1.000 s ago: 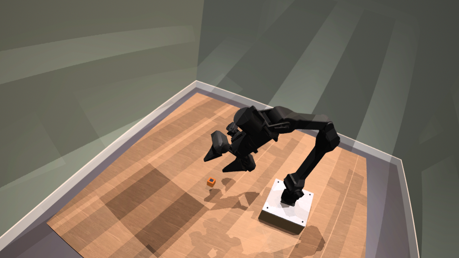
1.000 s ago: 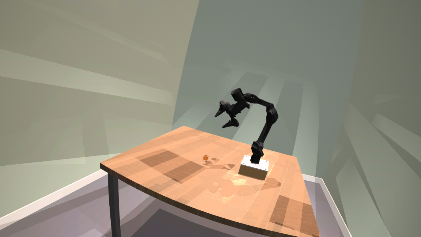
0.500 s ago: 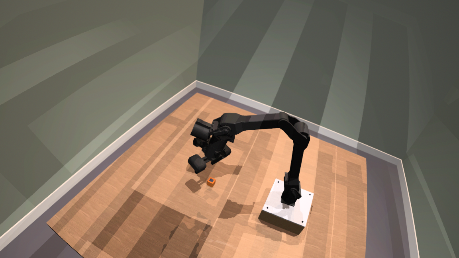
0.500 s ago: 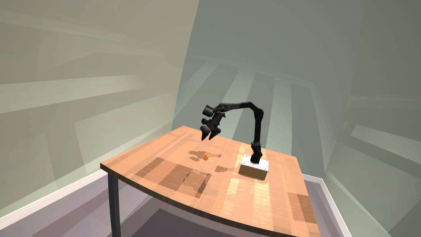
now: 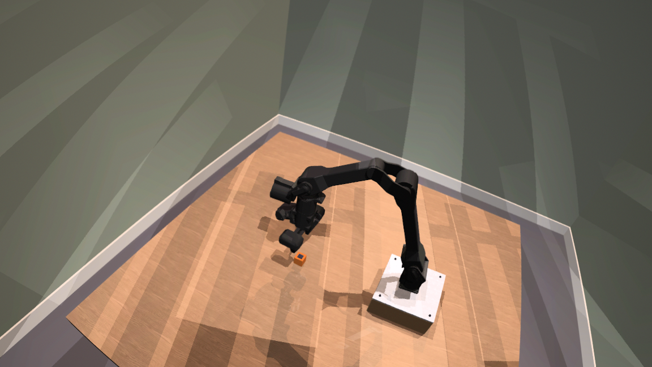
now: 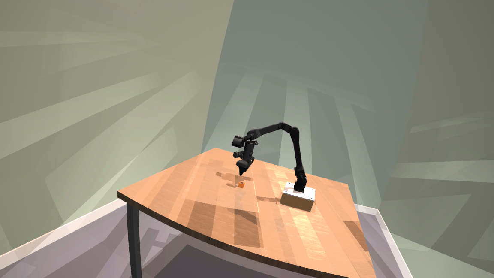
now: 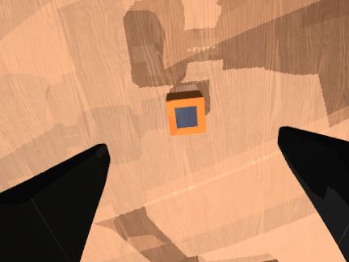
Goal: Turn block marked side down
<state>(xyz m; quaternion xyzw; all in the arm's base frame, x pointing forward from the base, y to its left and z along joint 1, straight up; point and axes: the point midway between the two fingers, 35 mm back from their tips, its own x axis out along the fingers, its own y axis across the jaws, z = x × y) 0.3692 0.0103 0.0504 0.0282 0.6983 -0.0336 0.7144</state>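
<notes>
Right now my gripper tip is 70 mm above the orange block and 10 mm past it.
</notes>
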